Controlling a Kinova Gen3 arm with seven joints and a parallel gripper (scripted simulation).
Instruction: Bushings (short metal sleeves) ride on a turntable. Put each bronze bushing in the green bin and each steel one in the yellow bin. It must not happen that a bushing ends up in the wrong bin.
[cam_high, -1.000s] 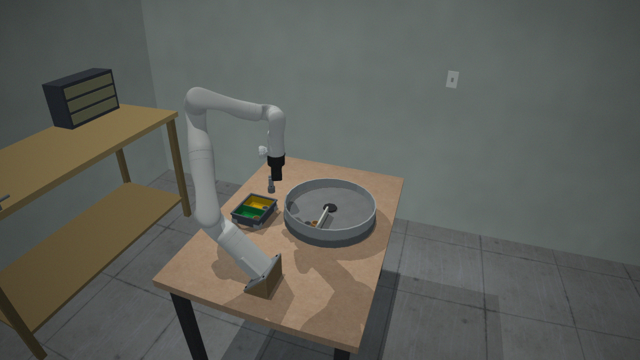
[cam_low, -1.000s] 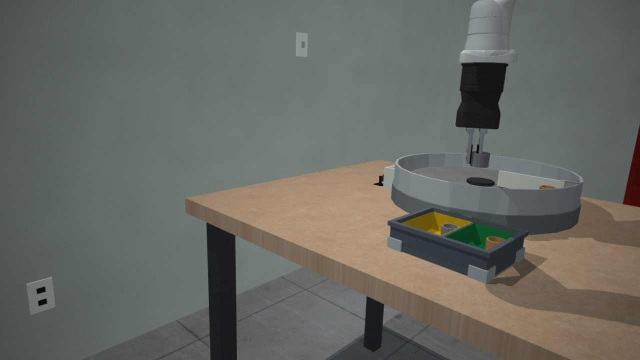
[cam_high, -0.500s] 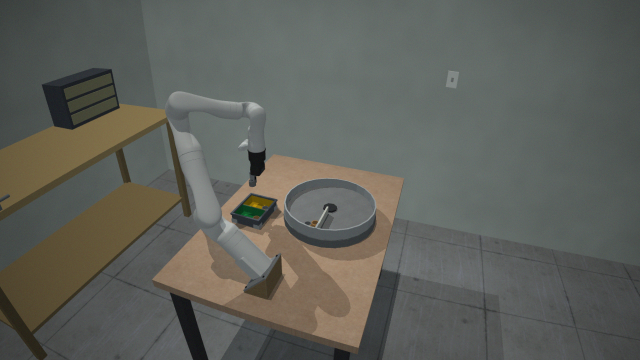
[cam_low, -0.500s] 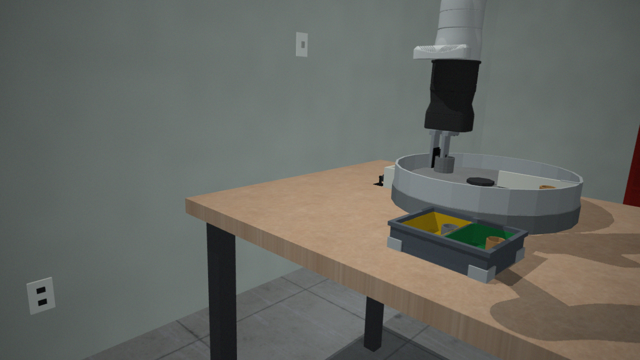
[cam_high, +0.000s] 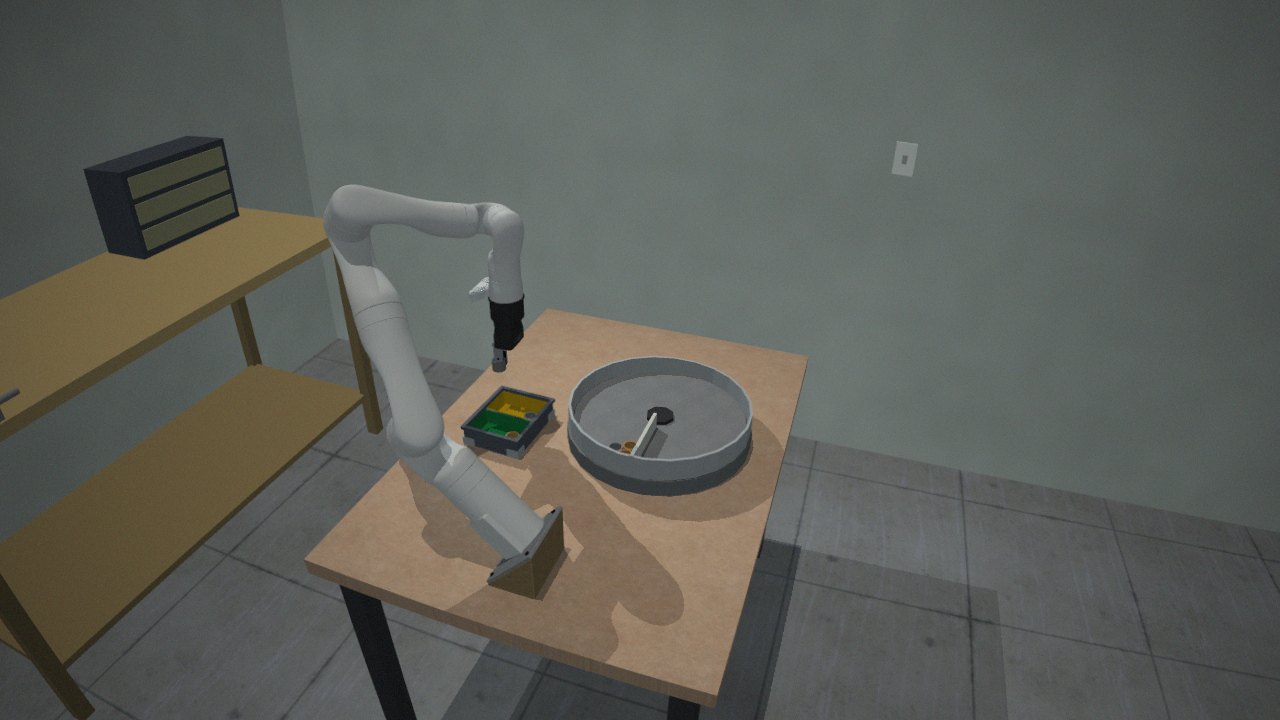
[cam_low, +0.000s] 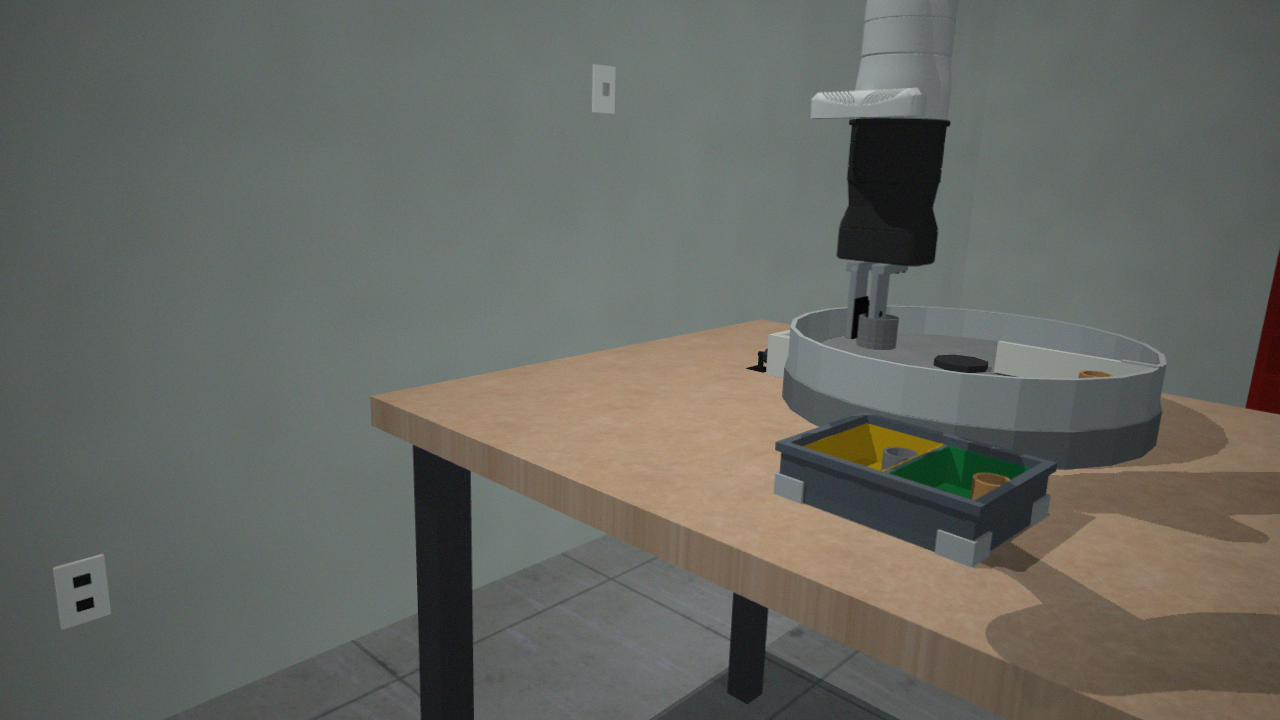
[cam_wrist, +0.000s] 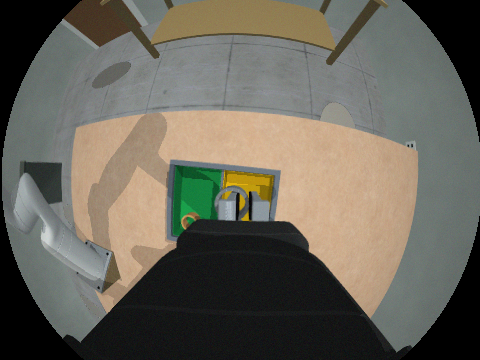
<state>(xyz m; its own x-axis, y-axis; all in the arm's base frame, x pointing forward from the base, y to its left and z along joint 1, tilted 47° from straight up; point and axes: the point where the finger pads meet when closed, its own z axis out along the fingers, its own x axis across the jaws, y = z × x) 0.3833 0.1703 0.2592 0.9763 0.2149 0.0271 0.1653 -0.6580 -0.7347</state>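
The bin tray lies 14 cm below my hand, 4 cm to the right of it and 4 cm behind it. Round my hand: grey turntable 36 cm to the right, 11 cm below, 11 cm ahead.
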